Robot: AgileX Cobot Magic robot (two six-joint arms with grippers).
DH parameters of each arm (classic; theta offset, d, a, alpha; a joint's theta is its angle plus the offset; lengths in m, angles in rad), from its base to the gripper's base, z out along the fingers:
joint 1: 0 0.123 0 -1.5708
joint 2: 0.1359 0 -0.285 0
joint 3: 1.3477 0 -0.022 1.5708
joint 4: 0 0.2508 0 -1.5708
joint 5: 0 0 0.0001 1.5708
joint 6: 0 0.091 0 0
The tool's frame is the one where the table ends.
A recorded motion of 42 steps. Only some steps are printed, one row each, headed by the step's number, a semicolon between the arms.
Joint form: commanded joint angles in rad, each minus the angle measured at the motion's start. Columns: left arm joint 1, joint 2, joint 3, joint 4, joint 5, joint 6; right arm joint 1, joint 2, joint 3, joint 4, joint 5, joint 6.
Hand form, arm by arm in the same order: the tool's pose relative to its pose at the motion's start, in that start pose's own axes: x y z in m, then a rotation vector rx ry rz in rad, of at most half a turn. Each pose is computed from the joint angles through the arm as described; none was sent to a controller.
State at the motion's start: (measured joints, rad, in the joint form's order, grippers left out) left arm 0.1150 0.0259 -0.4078 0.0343 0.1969 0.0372; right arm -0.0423 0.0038 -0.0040 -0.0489 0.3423 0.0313
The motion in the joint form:
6: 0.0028 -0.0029 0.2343 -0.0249 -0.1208 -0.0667; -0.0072 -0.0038 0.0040 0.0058 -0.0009 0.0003
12: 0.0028 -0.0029 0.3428 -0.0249 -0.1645 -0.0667; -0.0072 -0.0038 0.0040 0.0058 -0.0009 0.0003
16: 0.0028 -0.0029 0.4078 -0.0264 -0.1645 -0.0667; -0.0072 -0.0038 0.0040 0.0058 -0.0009 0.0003
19: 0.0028 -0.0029 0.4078 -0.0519 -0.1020 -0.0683; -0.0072 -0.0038 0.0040 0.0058 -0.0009 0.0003
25: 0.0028 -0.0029 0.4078 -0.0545 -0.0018 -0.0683; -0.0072 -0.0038 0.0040 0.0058 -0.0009 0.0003
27: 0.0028 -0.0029 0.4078 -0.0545 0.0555 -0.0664; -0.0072 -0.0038 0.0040 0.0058 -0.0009 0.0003
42: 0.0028 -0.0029 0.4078 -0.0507 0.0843 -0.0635; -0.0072 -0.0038 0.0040 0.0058 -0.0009 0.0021
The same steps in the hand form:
6: 0.0679 -0.0053 0.0088 0.0061 0.1106 -0.0899; 0.0011 -0.0002 0.0001 0.0050 -0.0005 0.0076
12: 0.1010 -0.0076 0.0080 0.0081 0.1754 -0.0896; 0.0011 -0.0002 0.0001 0.0050 -0.0005 0.0076
16: 0.1230 -0.0092 0.0053 0.0096 0.2404 -0.0907; 0.0011 -0.0002 0.0001 0.0050 -0.0005 0.0076
19: 0.1284 -0.0097 0.0038 0.0089 0.3031 -0.1174; 0.0011 -0.0002 0.0001 0.0050 -0.0005 0.0076
25: 0.1369 -0.0105 0.0006 0.0117 0.4033 -0.1193; 0.0011 -0.0002 0.0001 0.0050 -0.0005 0.0076
27: 0.1417 -0.0110 -0.0016 0.0138 0.4606 -0.1170; 0.0011 -0.0002 0.0001 0.0050 -0.0005 0.0076
42: 0.1440 -0.0111 -0.0028 0.0153 0.4894 -0.1100; 0.0011 -0.0002 0.0001 0.0050 -0.0005 0.0094

